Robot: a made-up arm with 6 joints. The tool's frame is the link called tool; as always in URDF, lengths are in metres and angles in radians.
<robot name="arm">
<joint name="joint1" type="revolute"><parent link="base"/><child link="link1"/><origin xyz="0 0 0.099" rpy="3.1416 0 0"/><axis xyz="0 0 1"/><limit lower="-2.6" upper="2.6" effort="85" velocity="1.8"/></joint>
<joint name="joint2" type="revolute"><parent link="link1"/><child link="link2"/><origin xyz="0.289 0.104 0.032" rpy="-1.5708 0 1.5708"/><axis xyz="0 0 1"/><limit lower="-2.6" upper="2.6" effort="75" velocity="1.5"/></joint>
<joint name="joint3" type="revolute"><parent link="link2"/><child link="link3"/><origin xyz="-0.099 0.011 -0.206" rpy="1.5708 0 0"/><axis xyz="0 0 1"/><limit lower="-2.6" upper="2.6" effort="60" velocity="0.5"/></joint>
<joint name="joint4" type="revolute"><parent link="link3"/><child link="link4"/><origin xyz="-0.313 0.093 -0.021" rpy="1.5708 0 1.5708"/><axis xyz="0 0 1"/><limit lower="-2.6" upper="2.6" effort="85" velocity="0.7"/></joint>
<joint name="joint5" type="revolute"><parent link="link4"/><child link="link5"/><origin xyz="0.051 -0.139 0.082" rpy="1.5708 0 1.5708"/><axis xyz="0 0 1"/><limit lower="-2.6" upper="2.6" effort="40" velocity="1.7"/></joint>
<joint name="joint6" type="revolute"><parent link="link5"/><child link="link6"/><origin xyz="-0.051 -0.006 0.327" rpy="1.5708 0 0"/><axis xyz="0 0 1"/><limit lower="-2.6" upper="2.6" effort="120" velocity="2.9"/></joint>
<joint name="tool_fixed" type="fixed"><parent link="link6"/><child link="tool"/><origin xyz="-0.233 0.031 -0.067" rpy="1.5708 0 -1.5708"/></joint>
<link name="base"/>
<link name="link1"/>
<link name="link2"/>
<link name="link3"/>
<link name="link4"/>
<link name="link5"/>
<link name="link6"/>
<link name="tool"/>
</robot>
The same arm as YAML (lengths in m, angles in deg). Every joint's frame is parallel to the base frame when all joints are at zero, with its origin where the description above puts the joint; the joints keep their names.
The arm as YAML. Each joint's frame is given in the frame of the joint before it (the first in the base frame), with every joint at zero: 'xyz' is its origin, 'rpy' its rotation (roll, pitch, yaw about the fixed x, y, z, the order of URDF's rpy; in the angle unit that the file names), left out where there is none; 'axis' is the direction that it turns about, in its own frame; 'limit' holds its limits. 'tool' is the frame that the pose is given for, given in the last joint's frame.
units:
  length: m
  angle: deg
joints:
  - name: joint1
    type: revolute
    origin:
      xyz: [0.0, 0.0, 0.099]
    axis: "-z"
    limit:
      lower: -148.97
      upper: 148.97
  - name: joint2
    type: revolute
    origin:
      xyz: [0.289, -0.104, -0.032]
    axis: "-x"
    limit:
      lower: -148.97
      upper: 148.97
  - name: joint3
    type: revolute
    origin:
      xyz: [0.206, 0.099, 0.011]
    axis: "-z"
    limit:
      lower: -148.97
      upper: 148.97
  - name: joint4
    type: revolute
    origin:
      xyz: [-0.093, 0.313, 0.021]
    axis: "-y"
    limit:
      lower: -148.97
      upper: 148.97
  - name: joint5
    type: revolute
    origin:
      xyz: [-0.051, -0.082, 0.139]
    axis: "-x"
    limit:
      lower: -148.97
      upper: 148.97
  - name: joint6
    type: revolute
    origin:
      xyz: [-0.327, 0.006, 0.051]
    axis: "+y"
    limit:
      lower: -148.97
      upper: 148.97
tool:
  origin:
    xyz: [-0.031, -0.067, 0.233]
    rpy: [0.0, 0.0, 0.0]

